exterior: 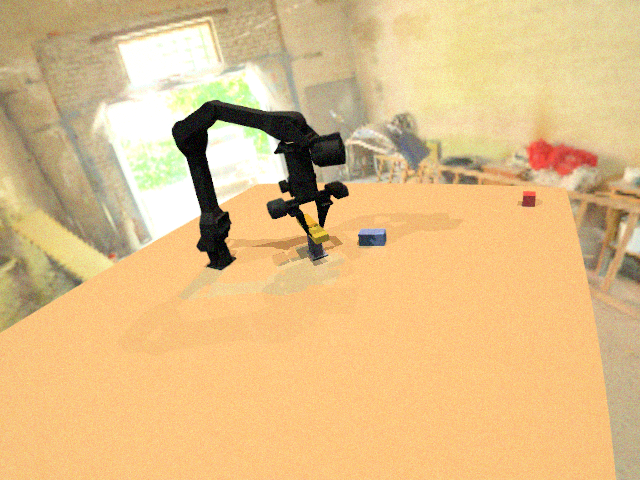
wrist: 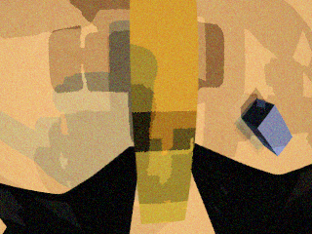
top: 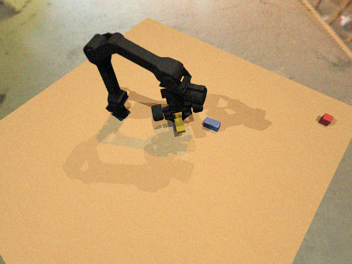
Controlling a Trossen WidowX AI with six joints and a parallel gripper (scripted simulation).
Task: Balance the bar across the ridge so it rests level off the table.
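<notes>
My gripper tip is 2 cm past the yellow bar and 2 cm to the right of it. From my gripper tip the other things lie so: blue block: 10 cm ahead, 10 cm to the left, 6 cm below; small red block: 46 cm ahead, 40 cm to the left, 6 cm below.
</notes>
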